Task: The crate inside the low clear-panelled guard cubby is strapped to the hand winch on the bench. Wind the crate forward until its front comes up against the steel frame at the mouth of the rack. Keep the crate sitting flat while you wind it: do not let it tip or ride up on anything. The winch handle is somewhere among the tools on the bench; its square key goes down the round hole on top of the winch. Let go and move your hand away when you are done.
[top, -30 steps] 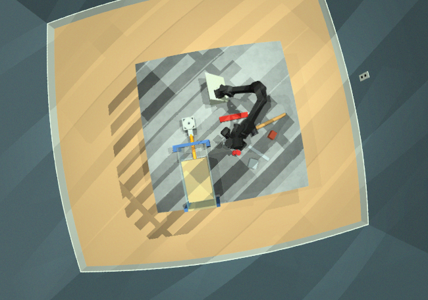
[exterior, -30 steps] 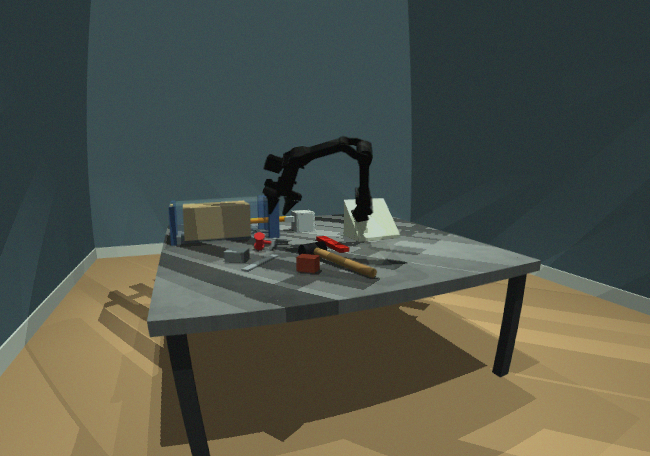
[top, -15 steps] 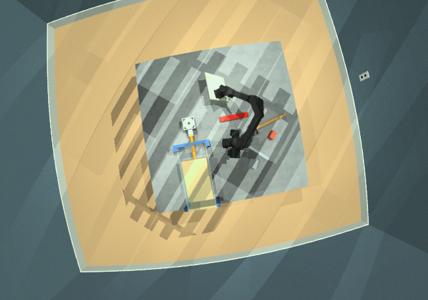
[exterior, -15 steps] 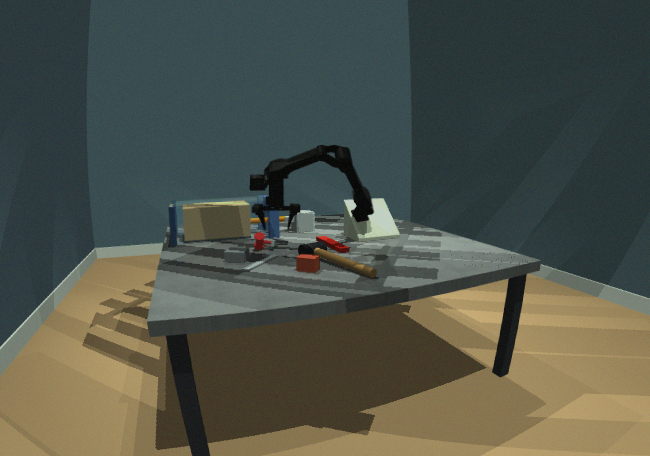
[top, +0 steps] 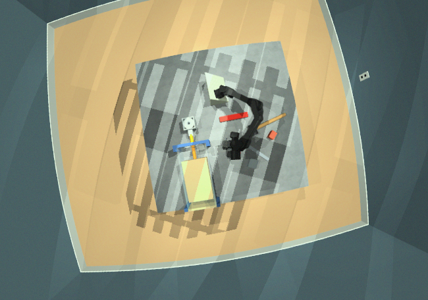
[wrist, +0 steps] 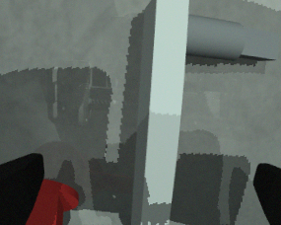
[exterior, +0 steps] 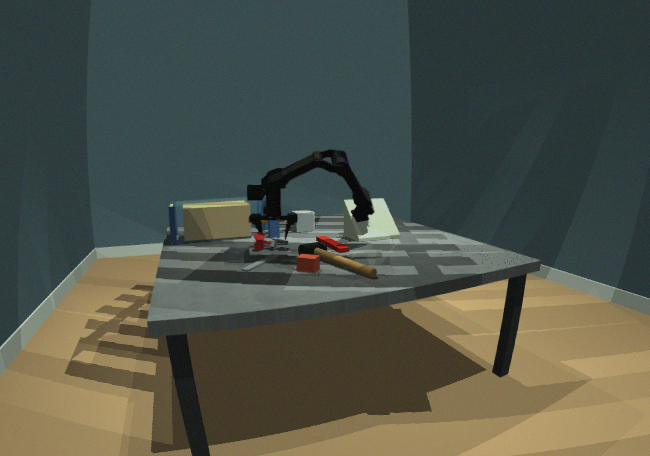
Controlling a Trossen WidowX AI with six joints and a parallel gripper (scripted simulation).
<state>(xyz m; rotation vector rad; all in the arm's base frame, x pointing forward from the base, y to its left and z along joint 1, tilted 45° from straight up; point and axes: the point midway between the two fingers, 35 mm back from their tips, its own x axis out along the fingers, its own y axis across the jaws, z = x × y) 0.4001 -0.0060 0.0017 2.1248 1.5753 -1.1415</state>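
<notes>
My gripper tip is 10 mm short of the winch handle and 10 mm above it. From my gripper tip the other things lie so: grey block 190 mm ahead, 120 mm to the left, 10 mm below; red flat bar 210 mm behind, 80 mm to the left, 20 mm below; red spool-shaped handle grip 50 mm ahead, 20 mm to the left.
</notes>
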